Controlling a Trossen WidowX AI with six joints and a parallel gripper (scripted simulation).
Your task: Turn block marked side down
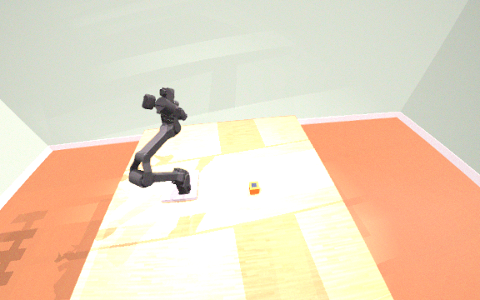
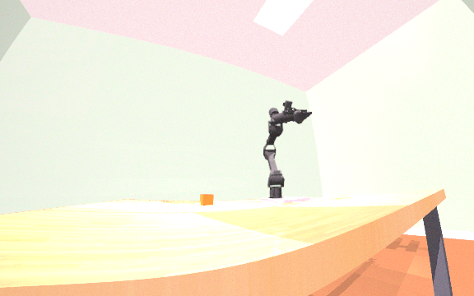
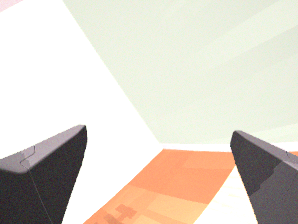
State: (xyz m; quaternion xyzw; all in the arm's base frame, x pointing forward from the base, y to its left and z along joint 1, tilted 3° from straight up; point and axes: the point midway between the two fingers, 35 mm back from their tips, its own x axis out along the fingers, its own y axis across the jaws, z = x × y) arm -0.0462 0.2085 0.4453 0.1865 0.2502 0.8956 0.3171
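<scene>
Now: gripper tip 450 mm short of the block, 310 mm to the left of it and 420 mm above it.
</scene>
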